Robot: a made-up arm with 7 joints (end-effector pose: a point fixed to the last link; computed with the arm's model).
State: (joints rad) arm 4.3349 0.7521 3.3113 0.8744 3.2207 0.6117 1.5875
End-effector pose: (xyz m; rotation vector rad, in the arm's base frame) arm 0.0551 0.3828 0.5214 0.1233 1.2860 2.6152
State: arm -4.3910 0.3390 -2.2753 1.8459 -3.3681 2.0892 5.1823
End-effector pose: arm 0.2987 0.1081 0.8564 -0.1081 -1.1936 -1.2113
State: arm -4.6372 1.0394 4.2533 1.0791 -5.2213 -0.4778 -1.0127
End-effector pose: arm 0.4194 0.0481 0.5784 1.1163 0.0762 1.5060
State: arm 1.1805 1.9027 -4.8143 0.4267 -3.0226 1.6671 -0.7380
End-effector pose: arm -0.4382 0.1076 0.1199 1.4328 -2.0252 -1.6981
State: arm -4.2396 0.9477 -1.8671 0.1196 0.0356 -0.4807 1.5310
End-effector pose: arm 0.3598 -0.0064 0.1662 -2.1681 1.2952 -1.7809
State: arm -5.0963 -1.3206 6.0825 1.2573 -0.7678 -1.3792 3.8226
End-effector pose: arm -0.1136 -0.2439 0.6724 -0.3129 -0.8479 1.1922
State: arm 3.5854 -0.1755 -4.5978 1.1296 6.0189 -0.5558 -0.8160
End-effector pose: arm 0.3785 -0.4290 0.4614 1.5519 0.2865 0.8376
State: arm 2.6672 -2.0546 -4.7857 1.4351 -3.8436 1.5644 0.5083
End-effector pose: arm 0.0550 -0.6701 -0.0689 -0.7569 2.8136 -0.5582
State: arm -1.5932 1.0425 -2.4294 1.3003 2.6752 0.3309 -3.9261
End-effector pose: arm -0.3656 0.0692 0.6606 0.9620 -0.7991 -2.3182
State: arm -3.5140 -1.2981 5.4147 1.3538 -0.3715 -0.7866 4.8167
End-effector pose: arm 0.4353 0.2051 0.6402 -0.7076 -0.2475 -2.3968
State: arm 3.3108 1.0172 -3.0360 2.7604 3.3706 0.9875 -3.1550
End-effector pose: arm -0.6717 -0.1138 0.7214 1.9686 0.2060 -1.8450
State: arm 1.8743 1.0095 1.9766 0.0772 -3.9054 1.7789 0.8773
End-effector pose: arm -0.1309 -0.2898 0.2479 0.4396 -0.1633 -0.5934
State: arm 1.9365 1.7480 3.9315 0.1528 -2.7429 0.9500 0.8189
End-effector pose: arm 0.2276 -0.1166 0.3931 0.0543 0.5033 -0.4506
